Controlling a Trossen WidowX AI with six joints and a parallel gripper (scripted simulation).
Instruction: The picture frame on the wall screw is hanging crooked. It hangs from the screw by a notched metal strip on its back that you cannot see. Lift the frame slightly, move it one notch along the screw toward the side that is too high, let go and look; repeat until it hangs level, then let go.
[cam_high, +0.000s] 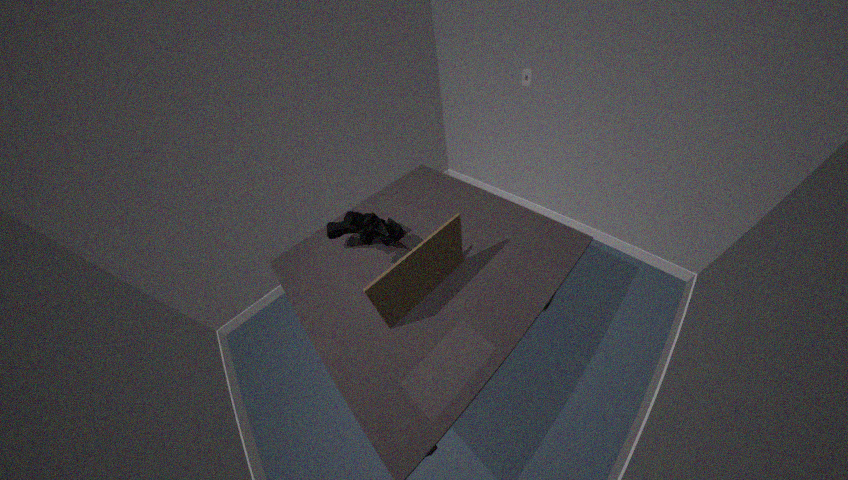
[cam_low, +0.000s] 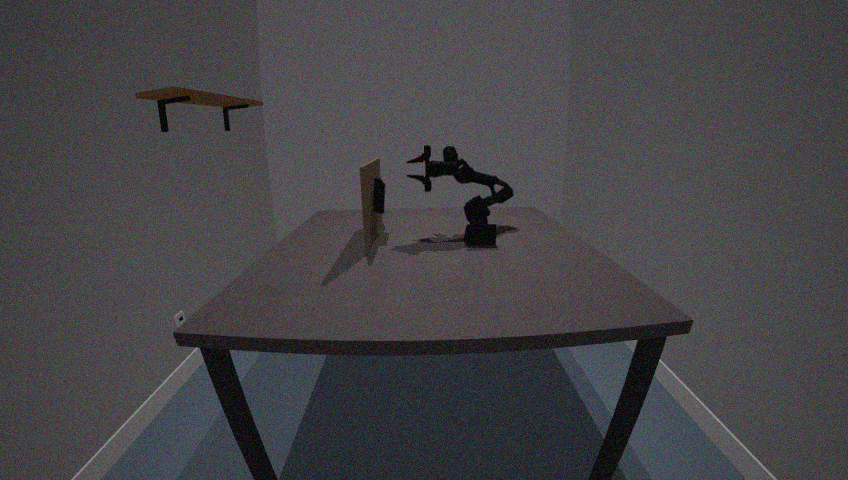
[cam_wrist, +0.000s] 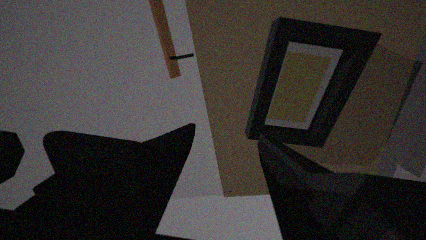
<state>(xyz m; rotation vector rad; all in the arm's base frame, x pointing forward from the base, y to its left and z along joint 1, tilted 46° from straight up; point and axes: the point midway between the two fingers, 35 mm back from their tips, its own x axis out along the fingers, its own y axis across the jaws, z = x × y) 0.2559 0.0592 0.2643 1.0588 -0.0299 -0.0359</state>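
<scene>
Now: gripper tip 130 mm short of the picture frame and 110 mm above it. From my gripper tip the other things lie so: tan wall board 140 mm ahead, 120 mm below, 10 mm to the left.
</scene>
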